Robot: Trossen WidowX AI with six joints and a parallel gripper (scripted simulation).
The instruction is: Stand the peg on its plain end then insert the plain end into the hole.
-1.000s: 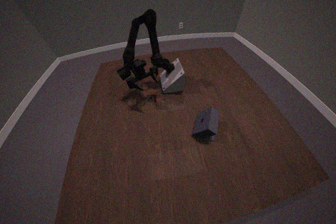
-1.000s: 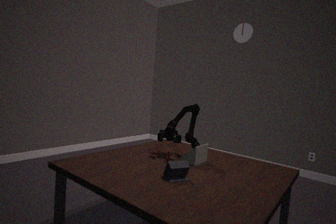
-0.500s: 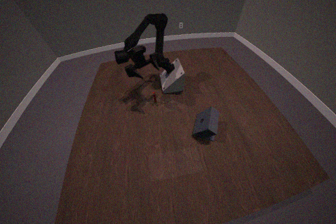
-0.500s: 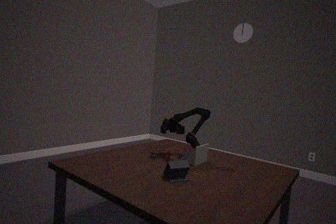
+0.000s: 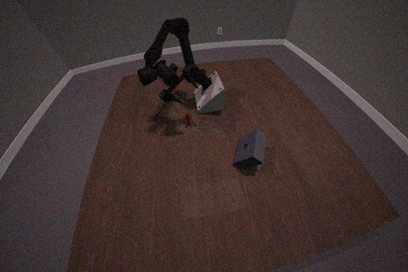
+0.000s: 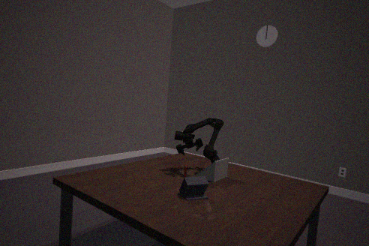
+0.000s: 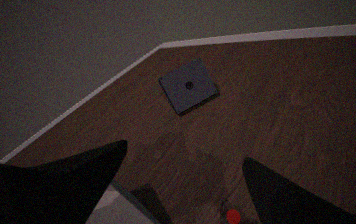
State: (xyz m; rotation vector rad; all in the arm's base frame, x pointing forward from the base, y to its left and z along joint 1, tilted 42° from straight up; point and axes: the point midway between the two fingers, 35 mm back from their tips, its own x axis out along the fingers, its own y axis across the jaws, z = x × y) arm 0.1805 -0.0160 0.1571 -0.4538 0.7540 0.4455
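The red peg is 120 mm below my gripper tip and 30 mm to the right of it. The rest, counted from my gripper tip: grey sloped panel: 220 mm to the left, 220 mm ahead, 130 mm below.
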